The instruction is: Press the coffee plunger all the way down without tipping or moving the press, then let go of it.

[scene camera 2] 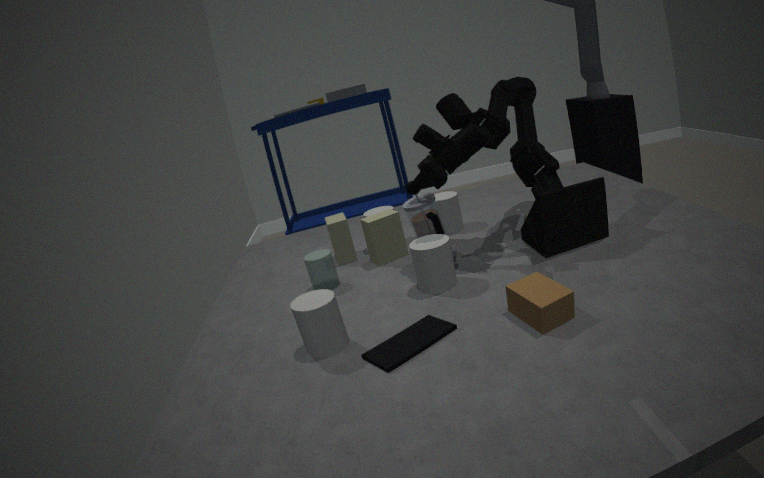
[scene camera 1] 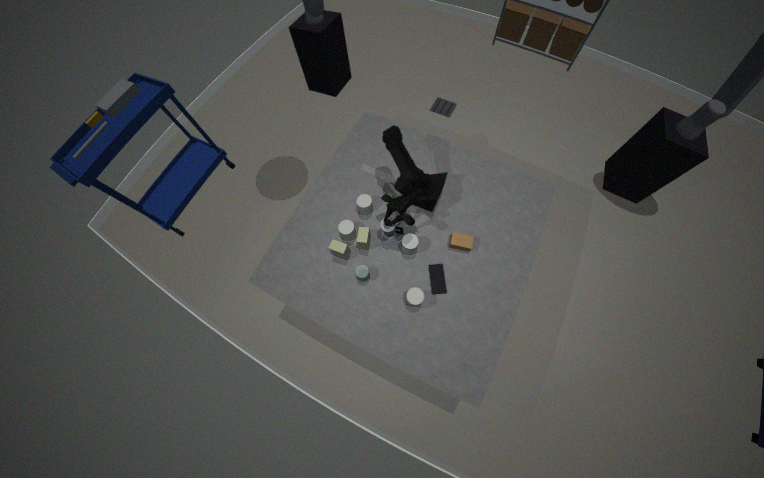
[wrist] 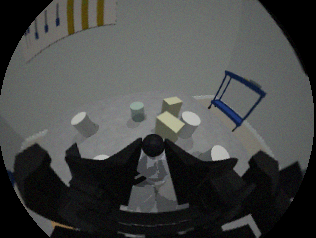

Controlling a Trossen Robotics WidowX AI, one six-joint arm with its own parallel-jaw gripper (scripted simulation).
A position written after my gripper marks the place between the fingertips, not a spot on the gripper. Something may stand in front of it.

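Observation:
From the scene camera I find my gripper [scene camera 2: 410,188] and a coffee press [scene camera 2: 423,213]. An orange box [scene camera 2: 542,303] is there too, along with a pale green cylinder [scene camera 2: 320,265] and a flat black slab [scene camera 2: 396,351]. At my wrist, I see the press [wrist: 153,166] again, and with it my own gripper [wrist: 153,141].

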